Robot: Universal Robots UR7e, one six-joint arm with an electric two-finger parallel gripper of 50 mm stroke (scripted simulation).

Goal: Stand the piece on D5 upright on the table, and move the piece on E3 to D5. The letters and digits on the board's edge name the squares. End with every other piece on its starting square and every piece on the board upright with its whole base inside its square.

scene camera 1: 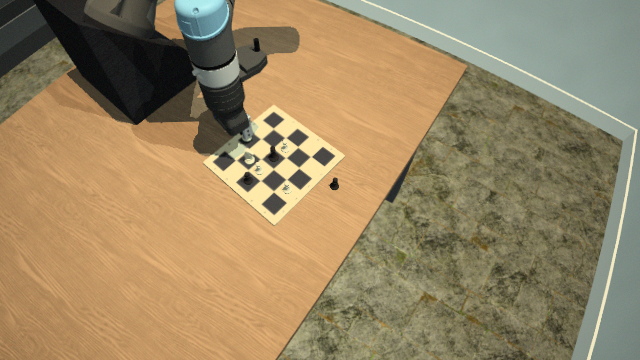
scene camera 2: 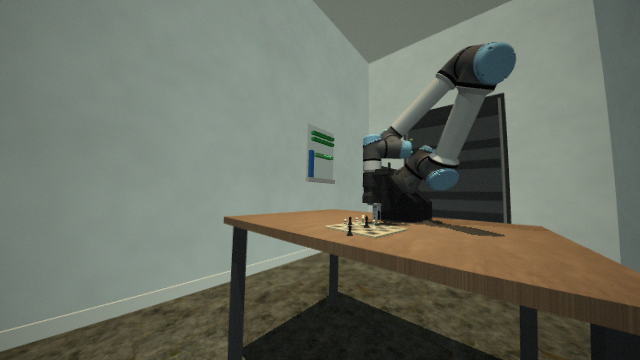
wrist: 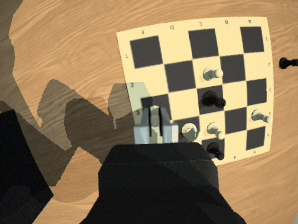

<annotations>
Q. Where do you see a chessboard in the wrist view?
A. At 163, 64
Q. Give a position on a chessboard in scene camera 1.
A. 310, 159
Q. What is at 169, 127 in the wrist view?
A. The gripper.
</annotations>
